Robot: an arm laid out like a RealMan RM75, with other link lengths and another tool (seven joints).
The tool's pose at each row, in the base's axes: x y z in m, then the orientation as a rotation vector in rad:
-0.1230 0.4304 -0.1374 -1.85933 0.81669 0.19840
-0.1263 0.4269 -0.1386 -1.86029 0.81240 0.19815
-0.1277 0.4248 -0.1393 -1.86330 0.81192 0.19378
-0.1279 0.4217 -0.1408 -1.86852 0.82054 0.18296
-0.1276 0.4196 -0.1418 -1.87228 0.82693 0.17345
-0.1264 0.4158 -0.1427 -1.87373 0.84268 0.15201
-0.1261 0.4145 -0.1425 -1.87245 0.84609 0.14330
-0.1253 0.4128 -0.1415 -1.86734 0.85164 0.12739
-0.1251 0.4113 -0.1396 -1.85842 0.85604 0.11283
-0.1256 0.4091 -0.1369 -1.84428 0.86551 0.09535
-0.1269 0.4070 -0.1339 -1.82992 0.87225 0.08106
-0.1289 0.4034 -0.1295 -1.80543 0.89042 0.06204
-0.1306 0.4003 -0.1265 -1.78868 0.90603 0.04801
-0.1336 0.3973 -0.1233 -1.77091 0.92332 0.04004
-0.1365 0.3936 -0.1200 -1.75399 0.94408 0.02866
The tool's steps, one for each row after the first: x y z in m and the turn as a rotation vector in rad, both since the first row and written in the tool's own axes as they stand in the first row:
-0.0004 0.0037 -0.0033 -0.00020 -0.00184 -0.00321
-0.0001 0.0056 -0.0051 -0.00140 0.00147 -0.00617
0.0018 0.0075 -0.0072 -0.00371 0.01423 -0.00639
0.0035 0.0085 -0.0085 -0.00486 0.02458 -0.00718
0.0065 0.0093 -0.0111 -0.00142 0.04674 -0.00641
0.0072 0.0093 -0.0123 0.00205 0.05369 -0.00766
0.0081 0.0084 -0.0140 0.01094 0.06531 -0.00974
0.0079 0.0072 -0.0161 0.02297 0.07452 -0.01111
0.0072 0.0059 -0.0193 0.03983 0.08698 -0.00913
0.0057 0.0049 -0.0228 0.05624 0.09600 -0.00751
0.0037 0.0036 -0.0283 0.08141 0.11167 0.00217
0.0023 0.0031 -0.0327 0.09829 0.12487 0.01055
-0.0002 0.0032 -0.0374 0.11387 0.13490 0.02305
-0.0023 0.0033 -0.0427 0.12896 0.14932 0.03624

